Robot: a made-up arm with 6 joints. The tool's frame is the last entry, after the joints.
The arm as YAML. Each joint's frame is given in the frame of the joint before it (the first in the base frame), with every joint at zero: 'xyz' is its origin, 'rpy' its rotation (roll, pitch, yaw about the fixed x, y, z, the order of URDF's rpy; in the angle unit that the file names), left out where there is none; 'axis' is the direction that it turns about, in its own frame. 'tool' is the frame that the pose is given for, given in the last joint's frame.
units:
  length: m
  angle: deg
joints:
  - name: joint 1
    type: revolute
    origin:
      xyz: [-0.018, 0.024, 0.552]
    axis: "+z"
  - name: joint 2
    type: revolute
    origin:
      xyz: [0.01, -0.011, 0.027]
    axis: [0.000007, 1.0, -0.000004]
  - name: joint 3
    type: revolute
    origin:
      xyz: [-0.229, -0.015, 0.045]
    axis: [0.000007, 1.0, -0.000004]
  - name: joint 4
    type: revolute
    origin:
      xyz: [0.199, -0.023, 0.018]
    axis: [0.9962, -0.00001, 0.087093]
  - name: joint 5
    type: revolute
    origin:
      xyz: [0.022, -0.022, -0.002]
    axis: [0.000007, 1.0, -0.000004]
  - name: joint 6
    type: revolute
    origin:
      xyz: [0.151, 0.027, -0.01]
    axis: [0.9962, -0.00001, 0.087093]
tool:
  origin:
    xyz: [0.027, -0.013, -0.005]
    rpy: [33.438, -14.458, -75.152]
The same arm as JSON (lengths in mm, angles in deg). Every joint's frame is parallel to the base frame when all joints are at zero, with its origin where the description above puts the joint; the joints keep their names.
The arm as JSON. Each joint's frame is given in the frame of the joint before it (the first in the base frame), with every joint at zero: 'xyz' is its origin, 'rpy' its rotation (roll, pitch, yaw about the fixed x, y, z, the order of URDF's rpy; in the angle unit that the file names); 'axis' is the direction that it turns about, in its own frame. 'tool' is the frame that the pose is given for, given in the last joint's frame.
{"units": {"length": "mm", "angle": "deg"}, "joints": [
  {"name": "joint 1", "type": "revolute", "origin": {"xyz": [-18.0, 24.0, 552.0], "rpy": [0.0, 0.0, 0.0]}, "axis": "+z"},
  {"name": "joint 2", "type": "revolute", "origin": {"xyz": [10.0, -11.0, 27.0], "rpy": [0.0, 0.0, 0.0]}, "axis": "+y"},
  {"name": "joint 3", "type": "revolute", "origin": {"xyz": [-229.0, -15.0, 45.0], "rpy": [0.0, 0.0, 0.0]}, "axis": "+y"},
  {"name": "joint 4", "type": "revolute", "origin": {"xyz": [199.0, -23.0, 18.0], "rpy": [0.0, 0.0, 0.0]}, "axis": [0.9962, 0.0, 0.0871]},
  {"name": "joint 5", "type": "revolute", "origin": {"xyz": [22.0, -22.0, -2.0], "rpy": [0.0, 0.0, 0.0]}, "axis": "+y"},
  {"name": "joint 6", "type": "revolute", "origin": {"xyz": [151.0, 27.0, -10.0], "rpy": [0.0, 0.0, 0.0]}, "axis": [0.9962, 0.0, 0.0871]}
], "tool": {"origin": {"xyz": [27.0, -13.0, -5.0], "rpy": [33.44, -14.46, -75.15]}}}

